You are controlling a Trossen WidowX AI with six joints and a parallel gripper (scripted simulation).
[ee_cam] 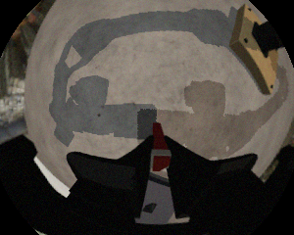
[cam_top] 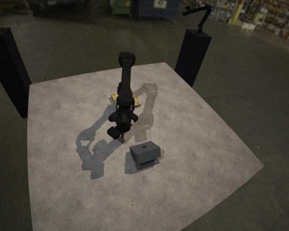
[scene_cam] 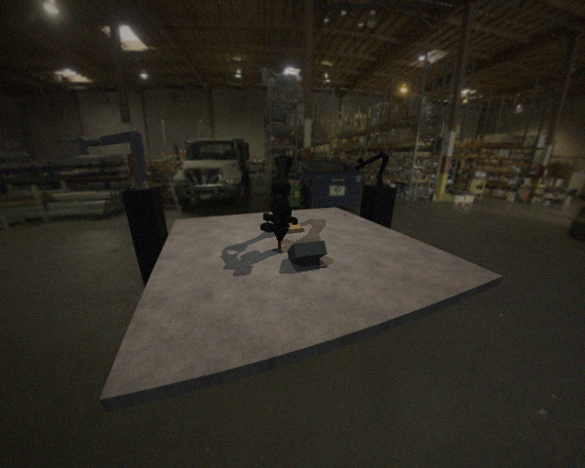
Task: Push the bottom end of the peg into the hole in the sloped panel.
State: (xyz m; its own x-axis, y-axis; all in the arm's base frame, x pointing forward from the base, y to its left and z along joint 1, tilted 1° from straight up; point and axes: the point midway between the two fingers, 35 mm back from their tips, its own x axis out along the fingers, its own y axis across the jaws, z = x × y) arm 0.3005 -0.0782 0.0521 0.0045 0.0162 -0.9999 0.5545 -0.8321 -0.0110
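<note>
The dark grey sloped panel is 14 cm ahead of my gripper tip and 8 cm to the left of it. The rest, counted from my gripper tip: red peg 2 cm above.
</note>
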